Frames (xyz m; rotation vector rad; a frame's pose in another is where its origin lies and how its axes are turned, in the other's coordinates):
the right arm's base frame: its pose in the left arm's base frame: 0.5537 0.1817 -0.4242 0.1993 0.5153 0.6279
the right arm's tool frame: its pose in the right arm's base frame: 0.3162 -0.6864 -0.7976 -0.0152 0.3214 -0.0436
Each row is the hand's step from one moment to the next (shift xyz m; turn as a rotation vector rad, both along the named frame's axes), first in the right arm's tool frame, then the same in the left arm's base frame.
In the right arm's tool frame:
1: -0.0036 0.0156 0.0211 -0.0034 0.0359 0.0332
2: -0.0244 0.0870 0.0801 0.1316 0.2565 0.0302
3: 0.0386 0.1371 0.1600 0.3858 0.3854 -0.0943
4: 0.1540 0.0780 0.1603 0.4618 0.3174 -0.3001
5: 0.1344 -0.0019 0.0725 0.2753 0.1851 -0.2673
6: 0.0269 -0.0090 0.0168 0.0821 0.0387 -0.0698
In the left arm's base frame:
1: 0.0053 0.0145 0.0215 0.0040 0.0334 0.0357
2: 0.0011 0.0720 0.0969 -0.0373 0.2873 0.0091
3: 0.0650 0.1614 0.1250 -0.0579 0.5099 -0.2071
4: 0.1534 0.1760 0.0314 -0.1302 0.4597 -0.4193
5: 0.1209 0.0845 -0.0397 -0.1378 0.2552 -0.3120
6: 0.0300 0.0102 -0.0089 -0.0260 0.0643 -0.0911

